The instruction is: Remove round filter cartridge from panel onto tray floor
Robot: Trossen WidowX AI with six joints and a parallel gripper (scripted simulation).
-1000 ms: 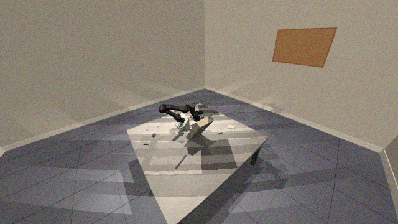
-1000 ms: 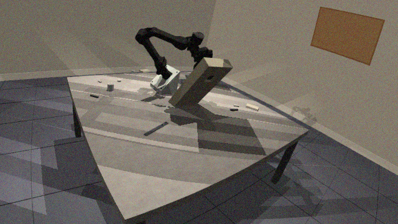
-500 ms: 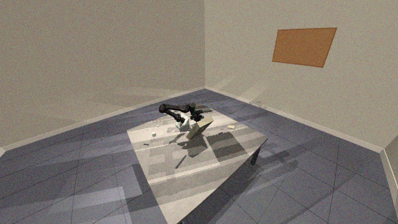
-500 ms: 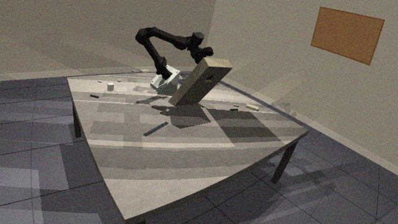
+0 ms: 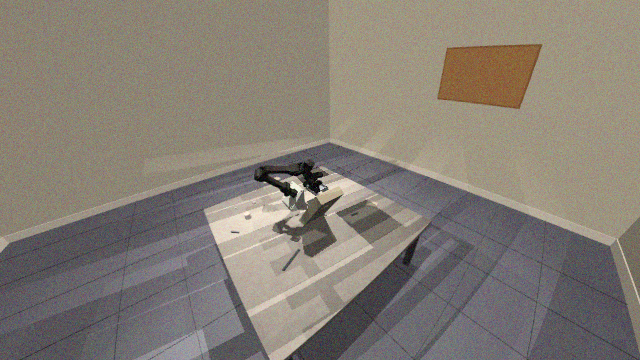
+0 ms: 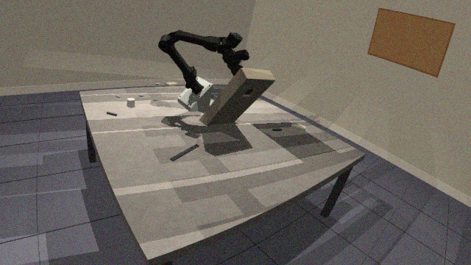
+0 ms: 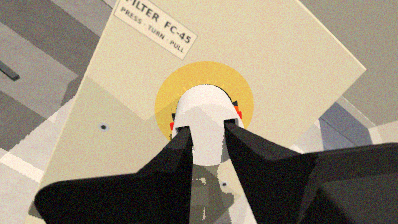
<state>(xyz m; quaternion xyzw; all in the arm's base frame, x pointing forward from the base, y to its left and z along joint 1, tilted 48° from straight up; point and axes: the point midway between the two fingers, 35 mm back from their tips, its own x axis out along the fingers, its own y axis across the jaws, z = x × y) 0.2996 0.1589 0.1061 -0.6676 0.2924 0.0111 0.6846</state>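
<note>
Now: gripper tip 100 mm above the tan service panel and 10 mm past it. The rest, counted from my gripper tip: dark tray: 420 mm behind, 260 mm below, 250 mm to the left; then round filter cartridge: 10 mm below, 10 mm ahead.
</note>
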